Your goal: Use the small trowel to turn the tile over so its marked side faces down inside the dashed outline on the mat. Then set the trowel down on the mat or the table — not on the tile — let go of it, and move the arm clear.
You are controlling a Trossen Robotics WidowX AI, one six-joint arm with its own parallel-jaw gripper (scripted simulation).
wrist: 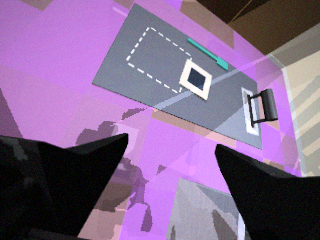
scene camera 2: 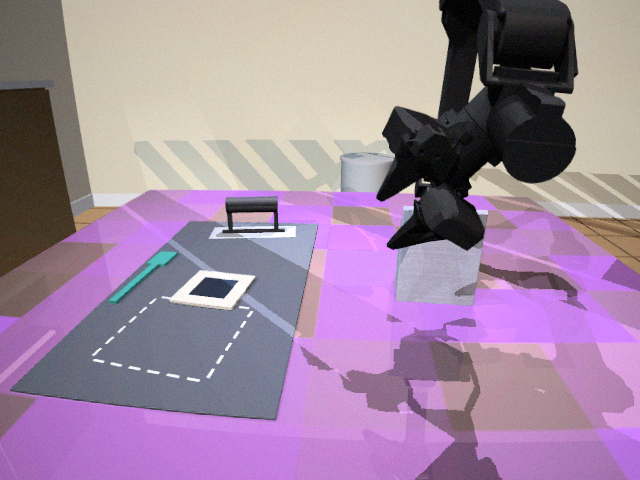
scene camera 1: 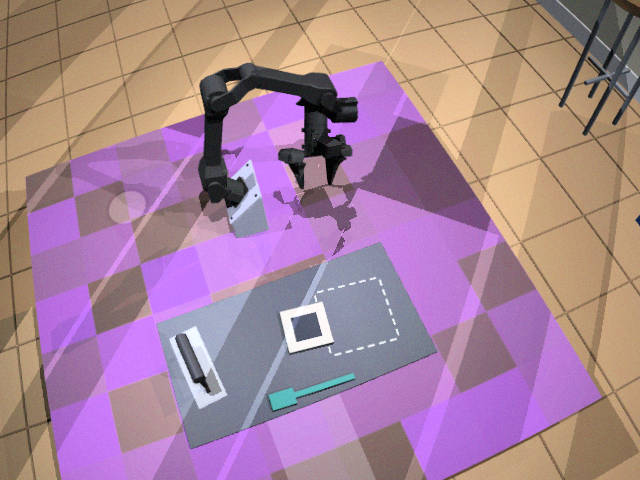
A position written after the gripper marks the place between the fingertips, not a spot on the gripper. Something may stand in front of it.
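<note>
Tile [scene camera 2: 223, 291], [wrist: 193, 78], [scene camera 1: 306, 327]. Trowel [scene camera 1: 286, 398], [scene camera 2: 163, 258]. Gripper [scene camera 2: 383, 222], [wrist: 171, 143], [scene camera 1: 316, 186]: open, holding nothing.
</note>
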